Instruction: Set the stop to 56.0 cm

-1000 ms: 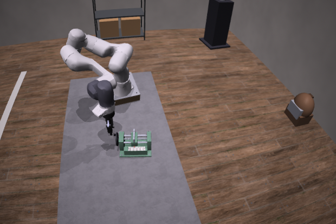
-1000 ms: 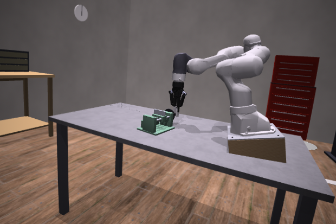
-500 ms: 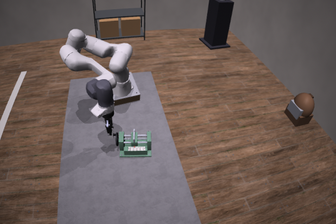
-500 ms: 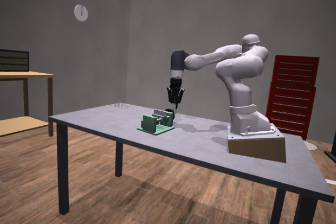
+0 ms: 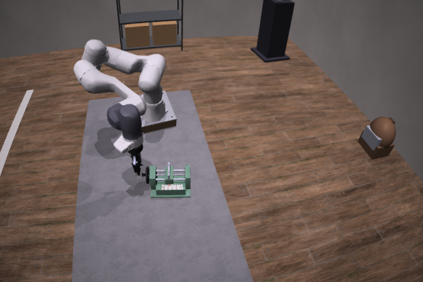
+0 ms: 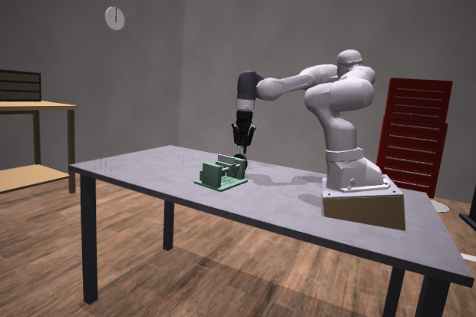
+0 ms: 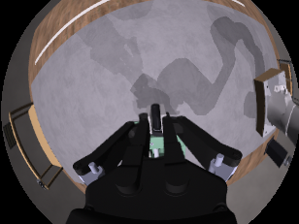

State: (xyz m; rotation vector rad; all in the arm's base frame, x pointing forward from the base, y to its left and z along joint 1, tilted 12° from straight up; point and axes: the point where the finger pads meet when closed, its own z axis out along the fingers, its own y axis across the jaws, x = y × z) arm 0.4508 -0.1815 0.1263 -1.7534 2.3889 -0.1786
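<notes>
Right now the stop carriage is 14 cm to the left of my hand, 4 cm ahead of it and 3 cm below it. Round my hand: black handwheel 2 cm to the left, 2 cm below.
</notes>
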